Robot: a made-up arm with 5 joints.
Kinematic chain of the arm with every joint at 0, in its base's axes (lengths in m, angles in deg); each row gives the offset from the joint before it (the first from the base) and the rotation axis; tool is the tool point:
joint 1: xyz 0 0 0.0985 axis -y
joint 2: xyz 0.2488 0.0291 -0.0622 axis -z
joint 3: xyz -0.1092 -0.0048 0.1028 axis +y
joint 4: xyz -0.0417 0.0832 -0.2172 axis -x
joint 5: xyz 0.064 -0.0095 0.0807 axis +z
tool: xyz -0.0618 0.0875 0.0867
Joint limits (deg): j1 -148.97..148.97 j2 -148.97..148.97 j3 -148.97..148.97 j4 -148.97..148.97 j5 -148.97..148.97
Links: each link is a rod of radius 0.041 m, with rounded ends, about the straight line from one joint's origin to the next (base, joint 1, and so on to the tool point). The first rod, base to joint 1, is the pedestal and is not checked.
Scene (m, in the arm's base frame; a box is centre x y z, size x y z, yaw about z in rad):
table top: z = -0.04
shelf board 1: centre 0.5 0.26 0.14 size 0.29 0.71 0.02 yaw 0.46
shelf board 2: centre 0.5 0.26 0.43 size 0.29 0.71 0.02 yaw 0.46
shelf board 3: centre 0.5 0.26 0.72 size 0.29 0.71 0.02 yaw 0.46
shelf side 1: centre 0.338 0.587 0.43 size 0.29 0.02 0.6 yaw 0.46
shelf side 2: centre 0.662 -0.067 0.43 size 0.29 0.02 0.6 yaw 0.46
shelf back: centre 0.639 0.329 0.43 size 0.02 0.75 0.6 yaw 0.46
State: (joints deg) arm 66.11 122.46 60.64 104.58 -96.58
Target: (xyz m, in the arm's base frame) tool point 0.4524 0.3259 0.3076
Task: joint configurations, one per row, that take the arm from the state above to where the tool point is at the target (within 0.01 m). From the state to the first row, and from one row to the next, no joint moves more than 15 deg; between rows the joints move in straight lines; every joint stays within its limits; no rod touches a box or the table.
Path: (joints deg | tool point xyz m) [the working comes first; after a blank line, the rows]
Joints at the target: 52.74 81.78 52.13 104.36 -100.86
Straight joint move there: touches shelf board 2.

1: 69.85 117.82 55.95 94.46 -103.16 | 0.3947 0.1433 0.5754
2: 73.60 113.19 51.27 84.34 -109.75 | 0.3436 0.1176 0.5762
3: 77.34 108.55 46.58 74.22 -116.33 | 0.2861 0.0952 0.5730
4: 74.88 94.69 48.32 67.07 -121.20 | 0.2784 0.1452 0.5318
5: 72.41 80.82 50.05 59.92 -126.07 | 0.2659 0.1832 0.4804
6: 69.95 66.95 51.78 52.76 -130.93 | 0.2488 0.2065 0.4230
7: 67.48 53.08 53.52 45.61 -135.80 | 0.2282 0.2134 0.3639
8: 65.01 39.21 55.25 38.46 -140.67 | 0.2058 0.2037 0.3076
9: 62.56 47.73 54.63 51.64 -132.71 | 0.2521 0.2434 0.3256
10: 60.11 56.24 54.00 64.82 -124.75 | 0.3036 0.2753 0.3350
11: 57.65 64.76 53.38 78.00 -116.79 | 0.3566 0.2993 0.3349
12: 55.20 73.27 52.75 91.18 -108.82 | 0.4074 0.3158 0.3254
13: 52.74 81.78 52.13 104.36 -100.86 | 0.4524 0.3259 0.3076

